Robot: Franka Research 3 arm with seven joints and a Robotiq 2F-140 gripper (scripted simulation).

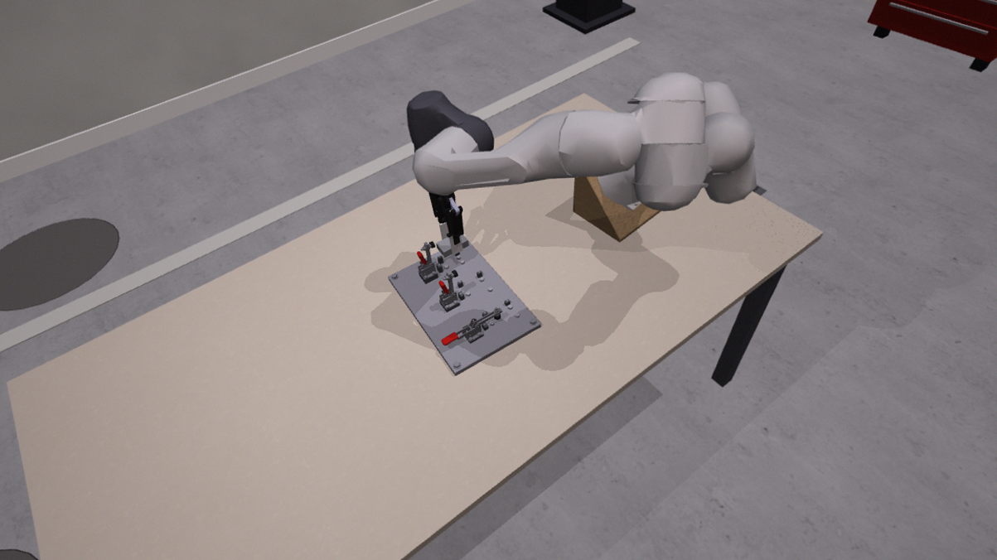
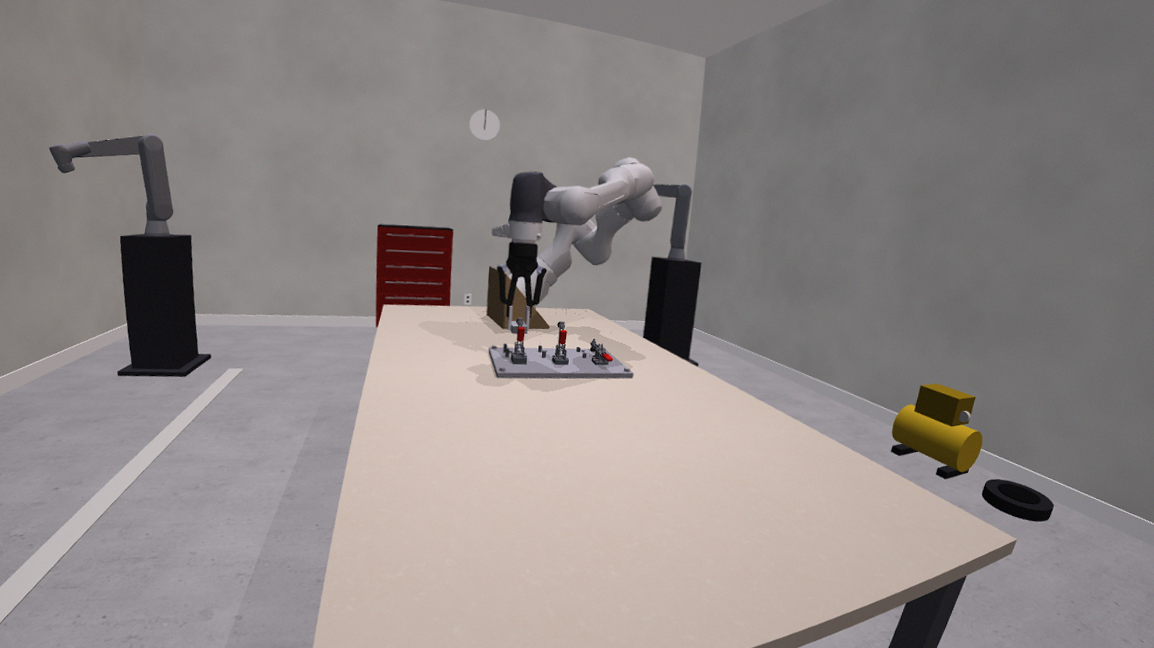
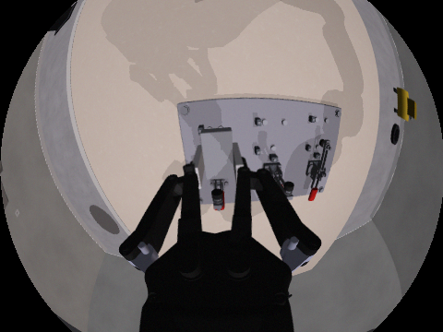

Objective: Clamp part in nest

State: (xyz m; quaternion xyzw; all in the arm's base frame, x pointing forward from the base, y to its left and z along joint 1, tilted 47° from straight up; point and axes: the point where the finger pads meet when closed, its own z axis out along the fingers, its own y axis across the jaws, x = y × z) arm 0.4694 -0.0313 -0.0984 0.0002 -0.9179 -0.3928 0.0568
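My gripper is now 30 mm above the part. Also, from my hand: grey fixture plate (50 mm ahead, 100 mm to the left, 110 mm below).
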